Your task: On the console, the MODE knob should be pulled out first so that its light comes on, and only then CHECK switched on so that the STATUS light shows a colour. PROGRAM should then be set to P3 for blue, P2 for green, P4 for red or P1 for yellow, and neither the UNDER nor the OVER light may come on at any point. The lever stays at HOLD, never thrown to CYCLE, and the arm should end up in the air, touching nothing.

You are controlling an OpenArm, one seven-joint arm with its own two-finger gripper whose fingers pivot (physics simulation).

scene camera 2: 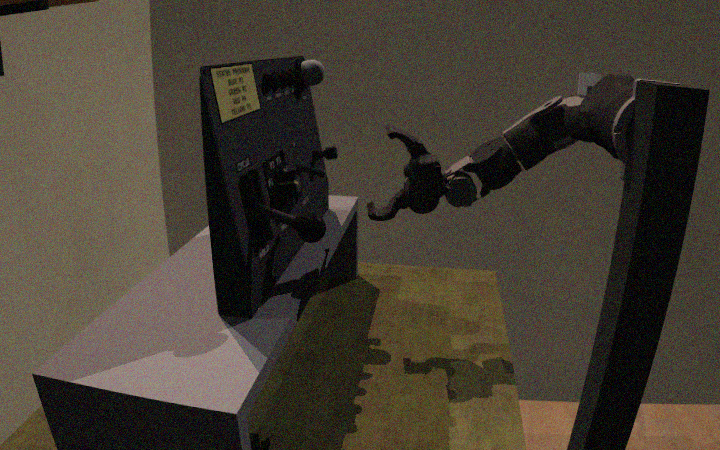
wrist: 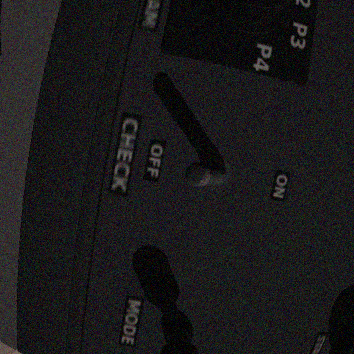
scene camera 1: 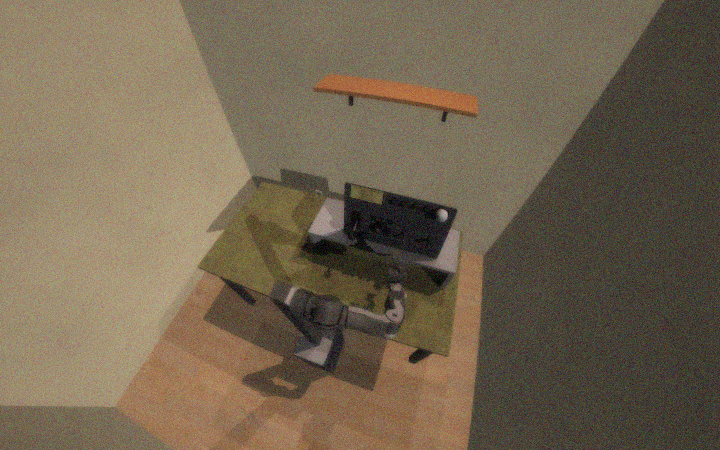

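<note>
The dark console (scene camera 1: 415,221) (scene camera 2: 265,132) (wrist: 240,225) stands upright. The CHECK switch (wrist: 204,175) is seen nearly end-on, nearer OFF than ON. The MODE knob (scene camera 2: 330,152) sticks out at the panel's far side; how far it is pulled is unclear. The PROGRAM knob (scene camera 2: 285,189) is too dark to read. The lever (scene camera 2: 309,229) points outward and low, by HOLD. The STATUS light (scene camera 1: 442,214) (scene camera 2: 313,72) is whitish with no colour; the small lights (scene camera 2: 281,82) look dark. My gripper (scene camera 2: 380,171) is open in the air before the panel, apart from the controls; its fingers do not show in the wrist view.
A yellow colour-to-program card (scene camera 1: 366,194) (scene camera 2: 236,94) is on the panel's upper left. The console stands on a pale raised stand (scene camera 1: 450,249) (scene camera 2: 175,384) on the green table (scene camera 1: 238,254) (scene camera 2: 477,307). An orange shelf (scene camera 1: 398,92) is on the wall above.
</note>
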